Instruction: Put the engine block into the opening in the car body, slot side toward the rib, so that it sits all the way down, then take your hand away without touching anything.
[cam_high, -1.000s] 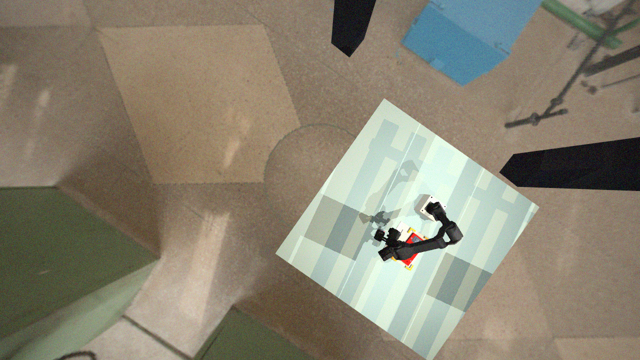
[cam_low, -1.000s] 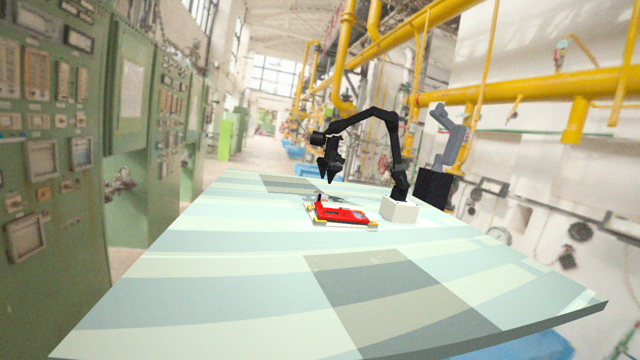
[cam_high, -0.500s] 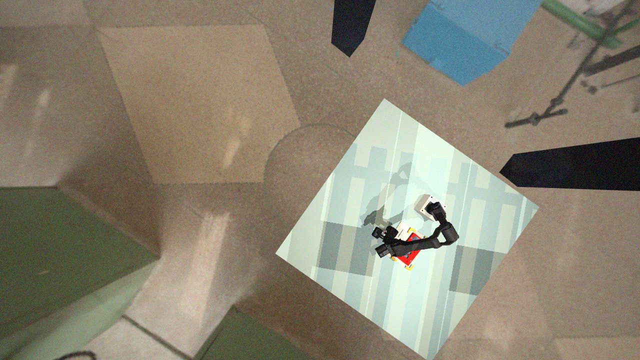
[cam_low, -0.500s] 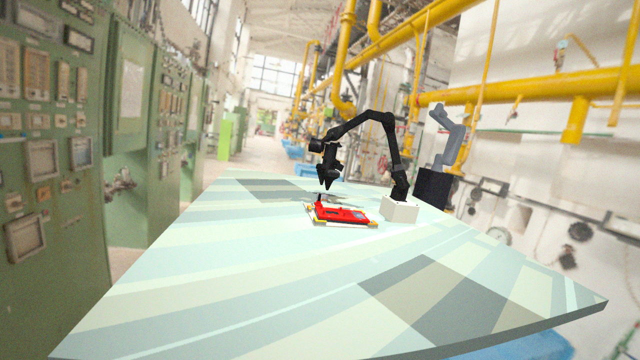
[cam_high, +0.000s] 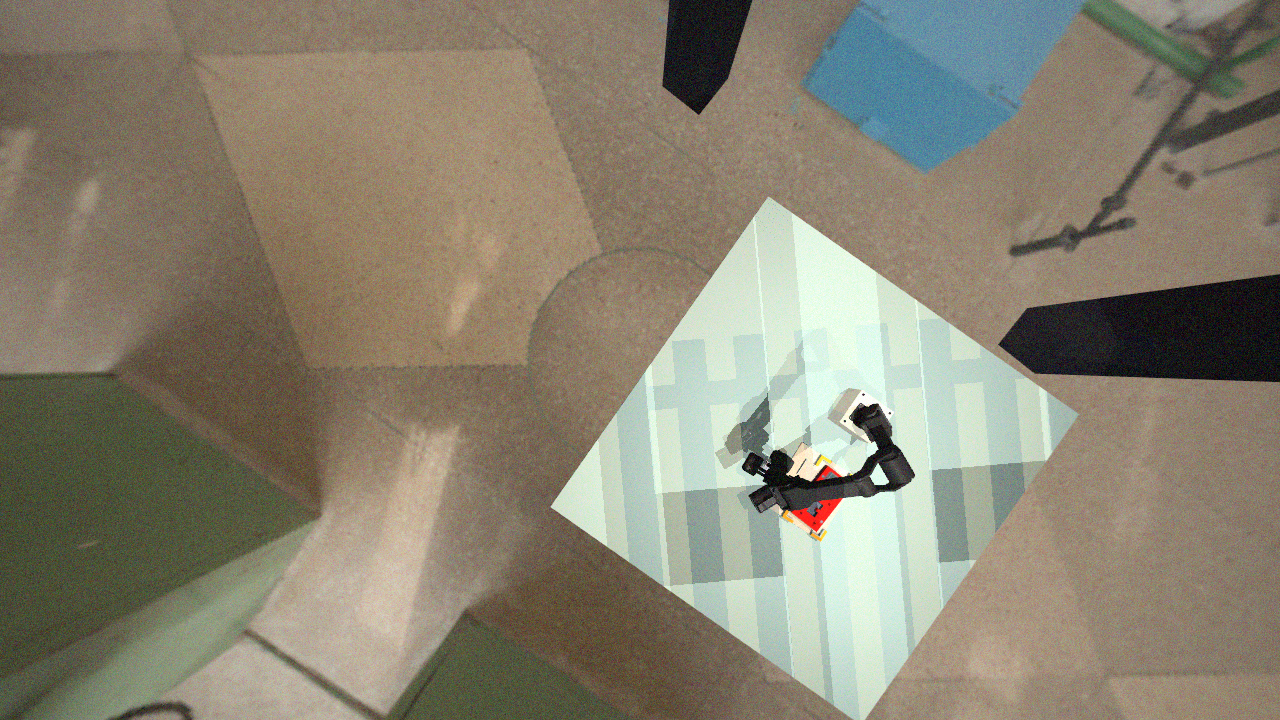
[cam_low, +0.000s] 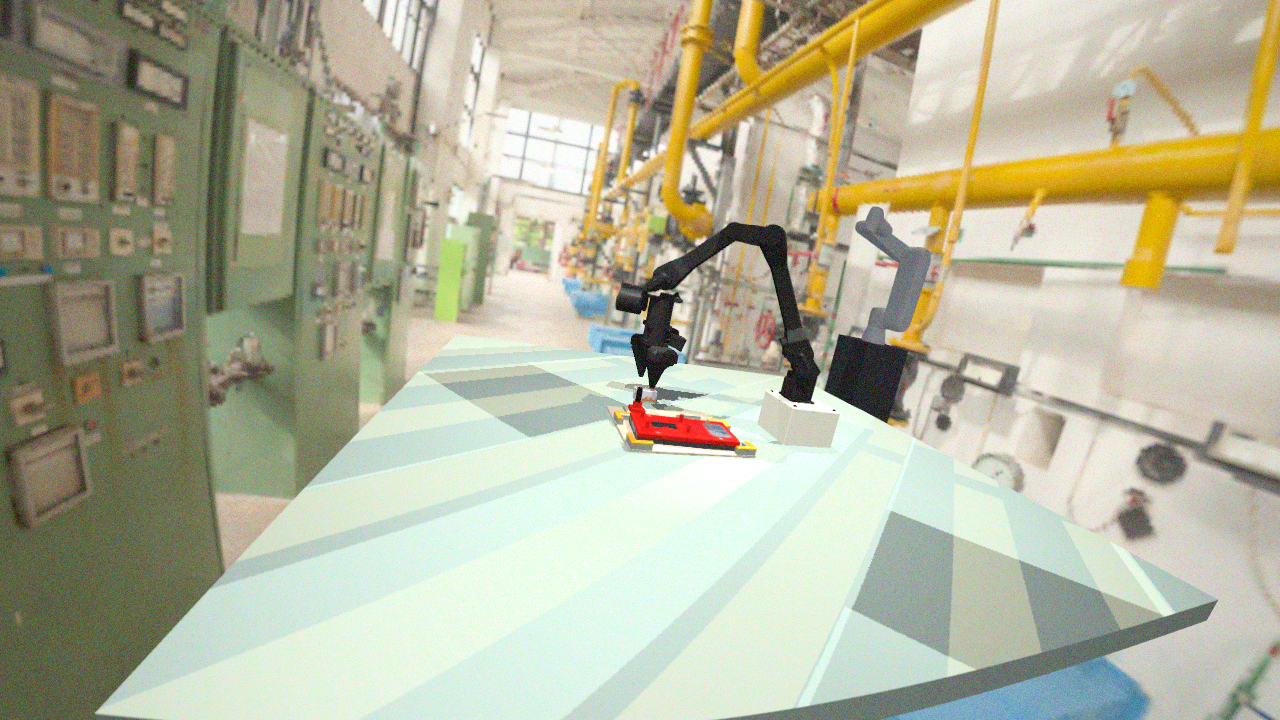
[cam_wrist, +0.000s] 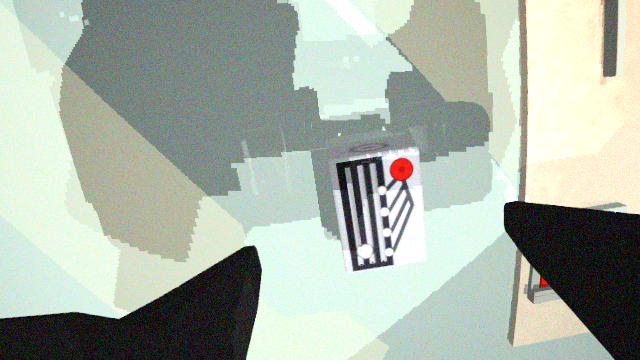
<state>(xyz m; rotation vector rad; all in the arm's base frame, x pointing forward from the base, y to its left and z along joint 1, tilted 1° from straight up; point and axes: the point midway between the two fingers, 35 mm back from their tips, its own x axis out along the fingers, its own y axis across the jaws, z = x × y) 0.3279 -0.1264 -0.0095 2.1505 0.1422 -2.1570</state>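
Right now my gripper tip is 30 mm above the engine block.
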